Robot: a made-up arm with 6 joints.
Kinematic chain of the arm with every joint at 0, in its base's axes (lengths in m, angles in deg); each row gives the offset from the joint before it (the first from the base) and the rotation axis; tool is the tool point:
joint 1: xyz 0 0 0.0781 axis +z
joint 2: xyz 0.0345 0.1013 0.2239 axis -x
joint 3: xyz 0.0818 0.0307 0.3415 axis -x
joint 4: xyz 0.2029 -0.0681 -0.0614 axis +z
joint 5: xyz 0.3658 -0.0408 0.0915 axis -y
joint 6: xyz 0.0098 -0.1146 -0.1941 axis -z
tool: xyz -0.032 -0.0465 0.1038
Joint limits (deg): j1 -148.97..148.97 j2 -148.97..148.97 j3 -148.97..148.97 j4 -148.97..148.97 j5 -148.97..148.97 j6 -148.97..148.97
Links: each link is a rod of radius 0.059 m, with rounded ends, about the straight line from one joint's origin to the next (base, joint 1, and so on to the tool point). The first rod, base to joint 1, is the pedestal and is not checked.
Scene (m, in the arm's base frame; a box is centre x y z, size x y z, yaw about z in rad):
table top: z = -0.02
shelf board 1: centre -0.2 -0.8 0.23 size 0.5 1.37 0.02 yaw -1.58
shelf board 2: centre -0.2 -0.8 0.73 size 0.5 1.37 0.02 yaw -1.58
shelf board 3: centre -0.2 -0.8 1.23 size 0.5 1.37 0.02 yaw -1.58
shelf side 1: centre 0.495 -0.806 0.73 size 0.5 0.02 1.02 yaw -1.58
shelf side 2: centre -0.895 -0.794 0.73 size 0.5 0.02 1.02 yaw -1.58
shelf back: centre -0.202 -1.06 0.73 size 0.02 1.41 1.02 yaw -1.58
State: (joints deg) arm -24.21 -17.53 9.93 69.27 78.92 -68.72
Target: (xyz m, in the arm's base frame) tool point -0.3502 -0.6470 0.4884
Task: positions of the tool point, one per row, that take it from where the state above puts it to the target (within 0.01 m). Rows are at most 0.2 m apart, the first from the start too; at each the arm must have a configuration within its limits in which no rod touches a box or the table.
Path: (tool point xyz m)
1: 0.6588 -0.0739 0.7932
2: 0.5468 -0.1634 0.8492
3: 0.4040 -0.2528 0.8823
4: 0.2358 -0.3303 0.8802
5: 0.0705 -0.3890 0.8347
6: -0.0920 -0.4168 0.7507
7: -0.2365 -0.4093 0.6325
8: -0.3476 -0.3663 0.4884
9: -0.3560 -0.4655 0.5079
10: -0.3577 -0.5607 0.5069
11: -0.3502 -0.6470 0.4884

